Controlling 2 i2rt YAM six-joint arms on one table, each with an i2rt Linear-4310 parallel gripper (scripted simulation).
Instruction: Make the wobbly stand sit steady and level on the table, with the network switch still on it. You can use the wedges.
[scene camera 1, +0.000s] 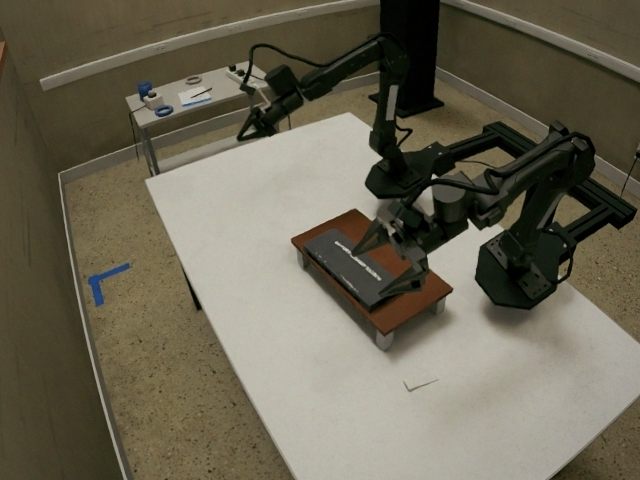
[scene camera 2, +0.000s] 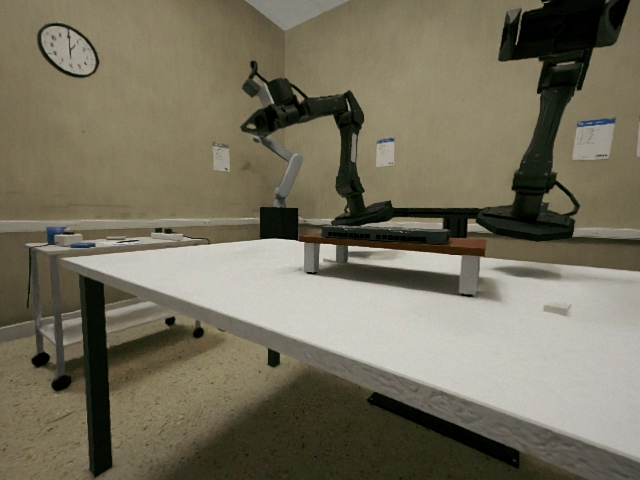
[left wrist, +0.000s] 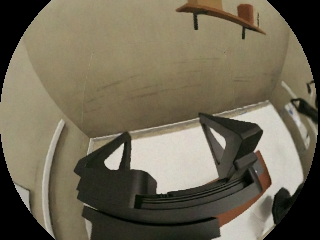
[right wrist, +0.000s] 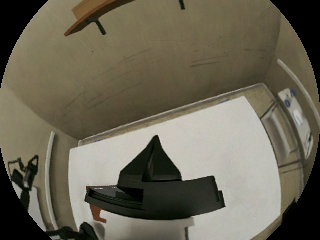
Labels:
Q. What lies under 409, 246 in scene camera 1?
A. My left gripper.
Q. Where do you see my right gripper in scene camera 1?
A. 237, 140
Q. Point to a stand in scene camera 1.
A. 391, 315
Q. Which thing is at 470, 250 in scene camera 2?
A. A stand.

